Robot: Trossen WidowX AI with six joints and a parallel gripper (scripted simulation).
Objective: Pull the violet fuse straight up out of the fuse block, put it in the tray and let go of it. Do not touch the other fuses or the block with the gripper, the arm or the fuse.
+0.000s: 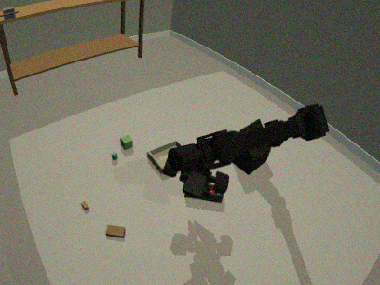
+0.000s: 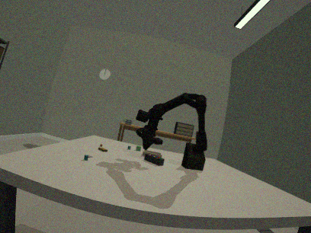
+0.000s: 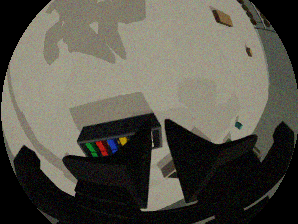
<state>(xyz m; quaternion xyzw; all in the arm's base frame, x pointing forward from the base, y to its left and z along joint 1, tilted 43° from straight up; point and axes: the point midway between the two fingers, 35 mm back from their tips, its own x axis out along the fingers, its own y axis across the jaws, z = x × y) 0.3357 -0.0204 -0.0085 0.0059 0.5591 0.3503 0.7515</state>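
The violet fuse lies 5 cm behind my gripper tip, 4 cm below it and 1 cm to the right of it. From my gripper tip the other things lie so: tray: 19 cm to the right, 10 cm behind, 7 cm below; small teal block: 32 cm to the right, 6 cm below, 6 cm ahead; green cube: 35 cm to the right, 5 cm below, 2 cm behind.
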